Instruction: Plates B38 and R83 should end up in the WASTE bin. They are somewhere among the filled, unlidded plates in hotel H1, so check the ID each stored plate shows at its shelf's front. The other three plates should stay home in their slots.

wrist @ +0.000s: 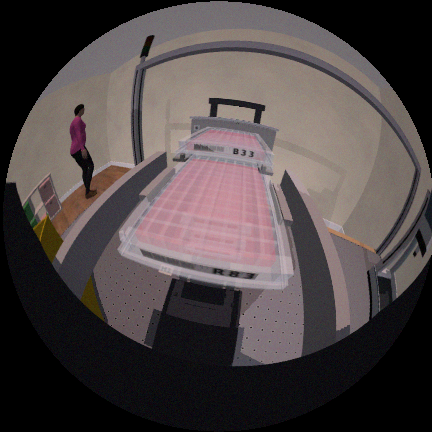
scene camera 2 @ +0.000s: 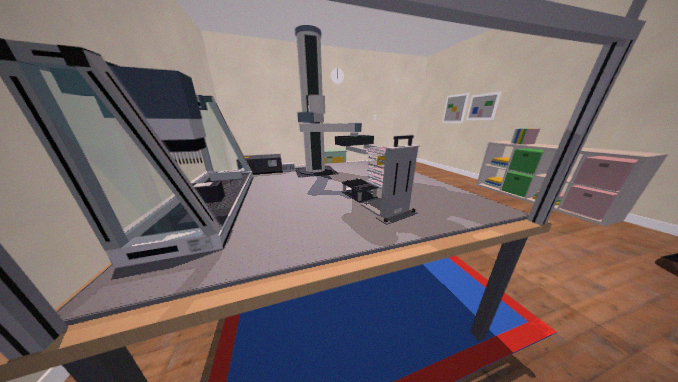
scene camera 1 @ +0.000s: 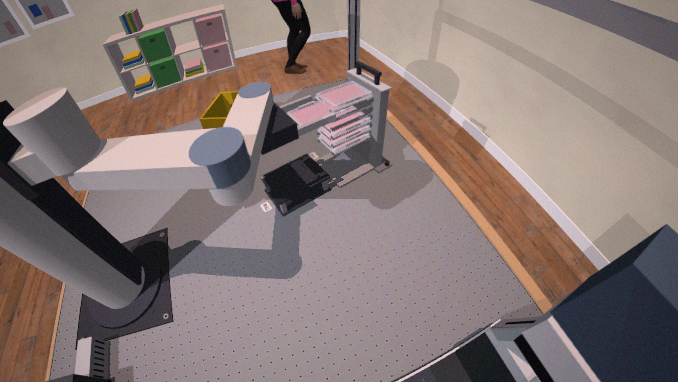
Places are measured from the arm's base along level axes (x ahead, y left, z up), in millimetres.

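Pixels of known places: gripper, fingertip midpoint: (wrist: 222, 167) (scene camera 2: 375, 150) (scene camera 1: 322, 106); arm's base at its link origin: (scene camera 2: 315, 172) (scene camera 1: 126, 286).
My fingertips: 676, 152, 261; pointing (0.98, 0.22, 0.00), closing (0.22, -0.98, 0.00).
Note:
For each thing: its top centre in the pictures, then the offset to it from my fingertips, as dx, dy, dz. "spot": a spot on its surface instead.
- plate R83 at its top centre: (wrist: 218, 182) (scene camera 1: 315, 110) (scene camera 2: 371, 150) -21, -5, -3
- Plate B33 at its top centre: (wrist: 229, 134) (scene camera 1: 344, 92) (scene camera 2: 386, 148) +66, +17, +18
- yellow WASTE bin at its top centre: (scene camera 1: 226, 104) -241, +241, -48
- low black platform device at its top centre: (wrist: 196, 329) (scene camera 1: 293, 173) (scene camera 2: 359, 182) -104, -23, -178
- large framed machine at a spot on its surface: (scene camera 2: 160, 130) spot: +110, -689, +101
My gripper (scene camera 1: 311, 113) (wrist: 222, 167) is shut on plate R83 (scene camera 1: 306, 115) (wrist: 210, 220), a filled pink plate held level in front of hotel H1 (scene camera 1: 378, 130) (scene camera 2: 396, 185) (wrist: 270, 134). The ID R83 reads on its front edge in the wrist view. Plate B33 (scene camera 1: 345, 95) (wrist: 225, 139) sits on the hotel's top shelf, higher than and behind R83. Several more pink plates (scene camera 1: 345, 132) (scene camera 2: 376, 175) are stacked on lower shelves; their IDs cannot be read, so B38 cannot be picked out. The yellow WASTE bin (scene camera 1: 214, 119) (wrist: 48, 239) stands behind the arm, partly hidden by it.
A low black platform device (scene camera 1: 295, 181) (scene camera 2: 361, 187) (wrist: 197, 320) stands on the table in front of the hotel, lower than the held plate. The arm's column (scene camera 2: 312, 75) stands at the table's far side. A large framed machine (scene camera 2: 160, 130) stands at the left in scene camera 2.

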